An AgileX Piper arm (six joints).
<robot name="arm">
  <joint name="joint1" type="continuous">
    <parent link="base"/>
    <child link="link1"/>
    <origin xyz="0 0 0.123" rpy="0 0 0"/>
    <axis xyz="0 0 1"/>
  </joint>
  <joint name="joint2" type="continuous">
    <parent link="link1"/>
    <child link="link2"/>
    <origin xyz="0 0 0" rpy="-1.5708 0 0"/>
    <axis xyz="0 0 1"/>
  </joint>
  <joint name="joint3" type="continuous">
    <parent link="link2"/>
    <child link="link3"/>
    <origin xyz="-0.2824 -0.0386 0" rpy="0 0 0"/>
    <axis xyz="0 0 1"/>
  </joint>
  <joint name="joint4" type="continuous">
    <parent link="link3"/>
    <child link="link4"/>
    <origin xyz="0.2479 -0.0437 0" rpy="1.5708 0 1.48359"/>
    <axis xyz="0 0 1"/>
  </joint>
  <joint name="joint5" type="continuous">
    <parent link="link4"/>
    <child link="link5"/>
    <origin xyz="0 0 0" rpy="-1.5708 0 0"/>
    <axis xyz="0 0 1"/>
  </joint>
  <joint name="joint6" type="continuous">
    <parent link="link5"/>
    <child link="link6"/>
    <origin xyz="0 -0.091 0" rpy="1.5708 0 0"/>
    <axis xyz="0 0 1"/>
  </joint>
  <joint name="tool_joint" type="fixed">
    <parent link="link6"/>
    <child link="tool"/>
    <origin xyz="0 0 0" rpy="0 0 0"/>
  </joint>
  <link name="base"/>
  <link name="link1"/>
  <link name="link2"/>
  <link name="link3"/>
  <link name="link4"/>
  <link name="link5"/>
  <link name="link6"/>
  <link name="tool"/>
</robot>
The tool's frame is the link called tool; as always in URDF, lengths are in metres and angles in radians. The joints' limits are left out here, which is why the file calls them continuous.
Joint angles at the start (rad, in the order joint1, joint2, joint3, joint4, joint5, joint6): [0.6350, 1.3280, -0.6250, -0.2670, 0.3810, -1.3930]
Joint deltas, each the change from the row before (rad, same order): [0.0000, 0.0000, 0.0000, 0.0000, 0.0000, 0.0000]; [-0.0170, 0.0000, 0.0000, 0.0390, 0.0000, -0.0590]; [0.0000, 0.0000, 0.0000, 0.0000, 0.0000, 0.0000]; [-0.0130, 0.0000, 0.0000, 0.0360, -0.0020, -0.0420]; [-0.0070, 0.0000, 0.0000, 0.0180, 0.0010, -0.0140]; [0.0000, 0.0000, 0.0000, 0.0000, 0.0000, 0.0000]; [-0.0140, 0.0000, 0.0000, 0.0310, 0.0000, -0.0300]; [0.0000, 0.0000, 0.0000, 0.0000, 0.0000, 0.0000]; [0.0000, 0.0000, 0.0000, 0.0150, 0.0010, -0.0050]
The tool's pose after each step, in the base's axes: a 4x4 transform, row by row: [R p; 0 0 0 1], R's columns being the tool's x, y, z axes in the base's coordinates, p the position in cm. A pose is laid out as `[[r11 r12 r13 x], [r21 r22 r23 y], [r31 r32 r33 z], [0 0 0 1]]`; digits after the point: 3 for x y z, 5 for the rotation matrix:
[[0.59273 -0.63023 0.50148 19.614], [-0.79631 -0.55189 0.24762 13.343], [0.12070 -0.54610 -0.82898 20.403], [0 0 0 1]]
[[0.60072 -0.62715 0.49580 19.749], [-0.79022 -0.55981 0.24933 13.101], [0.12119 -0.54156 -0.83188 20.377], [0 0 0 1]]
[[0.60072 -0.62715 0.49580 19.749], [-0.79022 -0.55981 0.24933 13.101], [0.12119 -0.54156 -0.83188 20.377], [0 0 0 1]]
[[0.60249 -0.62892 0.49139 19.848], [-0.78986 -0.55824 0.25395 12.944], [0.11460 -0.54113 -0.83310 20.365], [0 0 0 1]]
[[0.59845 -0.63516 0.48829 19.894], [-0.79389 -0.55204 0.25492 12.845], [0.10764 -0.54021 -0.83462 20.352], [0 0 0 1]]
[[0.59845 -0.63516 0.48829 19.894], [-0.79389 -0.55204 0.25492 12.845], [0.10764 -0.54021 -0.83462 20.352], [0 0 0 1]]
[[0.59366 -0.64238 0.48468 20.007], [-0.79864 -0.54420 0.25695 12.646], [0.09870 -0.53962 -0.83610 20.338], [0 0 0 1]]
[[0.59366 -0.64238 0.48468 20.007], [-0.79864 -0.54420 0.25695 12.646], [0.09870 -0.53962 -0.83610 20.338], [0 0 0 1]]
[[0.59058 -0.64823 0.48064 19.970], [-0.80203 -0.53736 0.26075 12.681], [0.08925 -0.53949 -0.83725 20.328], [0 0 0 1]]

